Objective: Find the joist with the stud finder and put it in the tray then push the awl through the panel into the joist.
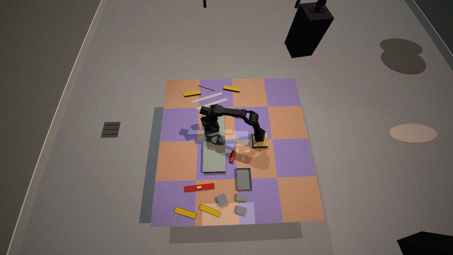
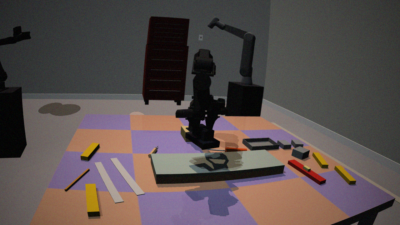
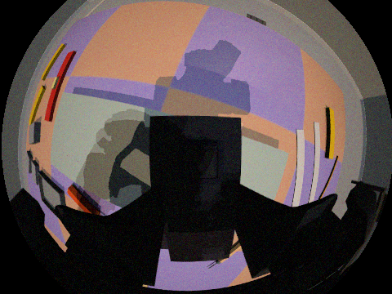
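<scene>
Right now the tray is 18 cm behind my gripper tip, 44 cm to the left of it and 14 cm below it. Also, from my gripper tip: stud finder: 1 cm ahead, 2 cm above; awl: 26 cm behind, 10 cm to the right, 15 cm below; red level: 17 cm ahead, 43 cm to the left, 14 cm below.
</scene>
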